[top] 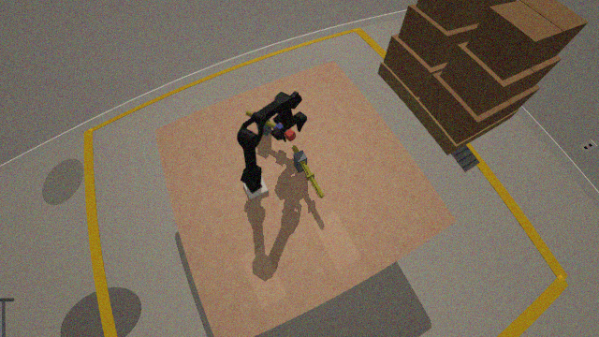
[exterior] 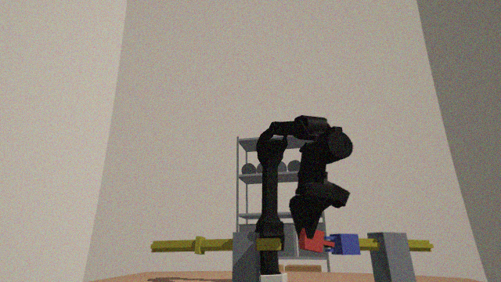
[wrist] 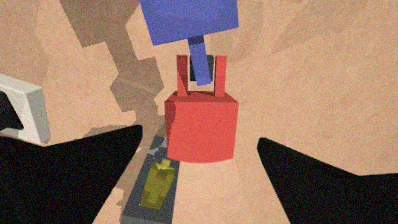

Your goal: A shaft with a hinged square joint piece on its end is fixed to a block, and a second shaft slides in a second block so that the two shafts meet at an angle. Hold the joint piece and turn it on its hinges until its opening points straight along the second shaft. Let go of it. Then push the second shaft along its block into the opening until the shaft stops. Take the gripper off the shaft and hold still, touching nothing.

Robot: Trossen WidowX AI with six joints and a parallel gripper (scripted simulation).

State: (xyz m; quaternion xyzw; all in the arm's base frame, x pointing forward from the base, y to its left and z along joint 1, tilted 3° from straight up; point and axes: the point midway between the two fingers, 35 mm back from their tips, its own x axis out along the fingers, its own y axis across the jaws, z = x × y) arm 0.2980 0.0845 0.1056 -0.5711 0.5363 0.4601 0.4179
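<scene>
Now: gripper tip 2 cm to the right of the red joint piece.
</scene>
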